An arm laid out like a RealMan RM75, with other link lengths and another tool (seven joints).
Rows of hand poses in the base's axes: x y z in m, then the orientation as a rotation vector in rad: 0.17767 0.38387 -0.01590 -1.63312 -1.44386 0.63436; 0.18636 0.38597 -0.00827 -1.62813 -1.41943 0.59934; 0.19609 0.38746 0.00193 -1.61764 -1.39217 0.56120; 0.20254 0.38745 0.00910 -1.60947 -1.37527 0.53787; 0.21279 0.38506 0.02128 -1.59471 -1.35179 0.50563; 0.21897 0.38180 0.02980 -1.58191 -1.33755 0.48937; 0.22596 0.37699 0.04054 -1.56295 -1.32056 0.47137; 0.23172 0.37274 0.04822 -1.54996 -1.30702 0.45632; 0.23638 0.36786 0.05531 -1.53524 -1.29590 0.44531; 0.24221 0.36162 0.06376 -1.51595 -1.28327 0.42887; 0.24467 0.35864 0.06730 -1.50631 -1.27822 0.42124; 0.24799 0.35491 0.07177 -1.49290 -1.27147 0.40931; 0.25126 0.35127 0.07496 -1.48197 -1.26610 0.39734; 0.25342 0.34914 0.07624 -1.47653 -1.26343 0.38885; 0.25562 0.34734 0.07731 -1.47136 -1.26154 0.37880; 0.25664 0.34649 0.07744 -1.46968 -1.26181 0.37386; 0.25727 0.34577 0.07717 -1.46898 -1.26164 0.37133; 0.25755 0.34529 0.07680 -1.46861 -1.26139 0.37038; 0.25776 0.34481 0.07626 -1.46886 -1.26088 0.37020; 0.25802 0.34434 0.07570 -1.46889 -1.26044 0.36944; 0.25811 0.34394 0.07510 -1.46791 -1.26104 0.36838; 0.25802 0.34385 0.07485 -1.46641 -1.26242 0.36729
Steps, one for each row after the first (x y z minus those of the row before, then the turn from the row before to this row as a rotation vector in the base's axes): 0.00869 0.00210 0.00763 0.02658 0.00301 -0.02766; 0.00973 0.00149 0.01020 0.03237 0.00575 -0.02905; 0.00645 -0.00001 0.00717 0.02100 0.00428 -0.01742; 0.01025 -0.00239 0.01218 0.03146 0.00736 -0.02310; 0.00618 -0.00326 0.00852 0.02001 0.00754 -0.01135; 0.00699 -0.00481 0.01074 0.02581 0.01117 -0.01171; 0.00576 -0.00425 0.00768 0.01940 0.00758 -0.01043; 0.00466 -0.00488 0.00709 0.01821 0.00853 -0.00654; 0.00583 -0.00624 0.00845 0.02476 0.00891 -0.00832; 0.00246 -0.00298 0.00354 0.01192 0.00385 -0.00313; 0.00332 -0.00373 0.00447 0.01727 0.00453 -0.00481; 0.00327 -0.00364 0.00319 0.01527 0.00253 -0.00491; 0.00216 -0.00213 0.00128 0.00894 0.00008 -0.00366; 0.00220 -0.00180 0.00107 0.00947 -0.00130 -0.00406; 0.00102 -0.00085 0.00013 0.00385 -0.00181 -0.00161; 0.00063 -0.00072 -0.00027 0.00189 -0.00078 -0.00107; 0.00028 -0.00048 -0.00037 0.00081 -0.00012 -0.00047; 0.00021 -0.00048 -0.00054 -0.00003 0.00017 -0.00048; 0.00026 -0.00047 -0.00056 0.00043 -0.00006 -0.00064; 0.00009 -0.00040 -0.00060 0.00123 -0.00052 0.00021; -0.00009 -0.00009 -0.00025 0.00155 -0.00087 0.00085
